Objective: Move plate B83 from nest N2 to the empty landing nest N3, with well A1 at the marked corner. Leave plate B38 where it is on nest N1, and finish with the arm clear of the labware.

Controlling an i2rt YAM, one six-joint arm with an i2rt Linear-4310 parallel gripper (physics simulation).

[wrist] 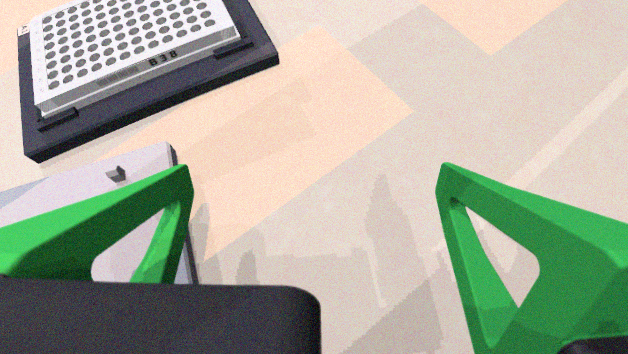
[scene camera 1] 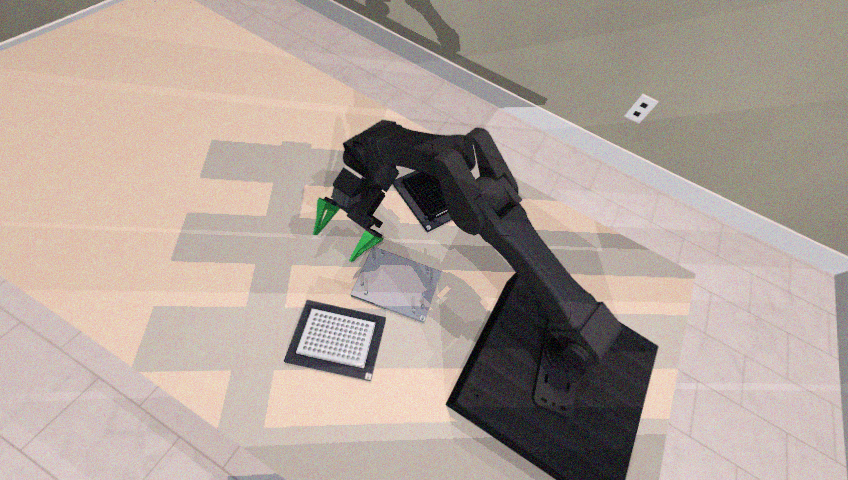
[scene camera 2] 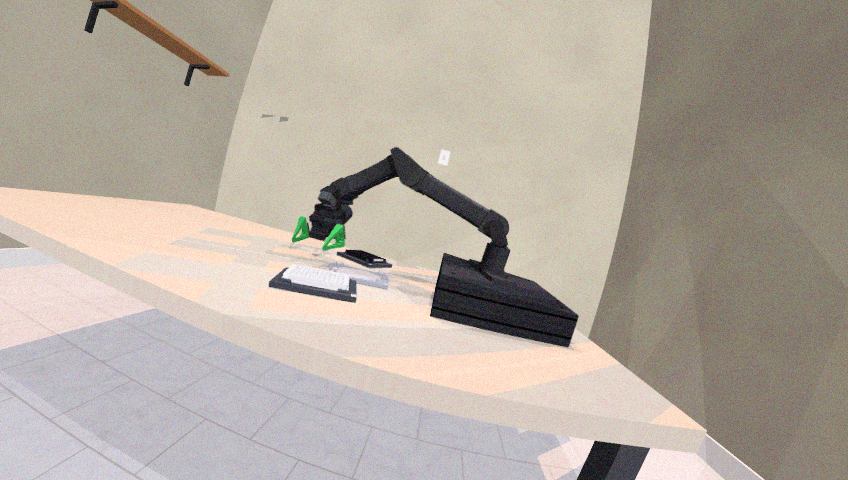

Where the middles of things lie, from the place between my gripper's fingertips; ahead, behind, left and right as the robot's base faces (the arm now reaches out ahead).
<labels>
Now: hand 24 cm to the left of the black plate (scene camera 1: 425, 189), 14 cm past it and 3 cm above it.
</labels>
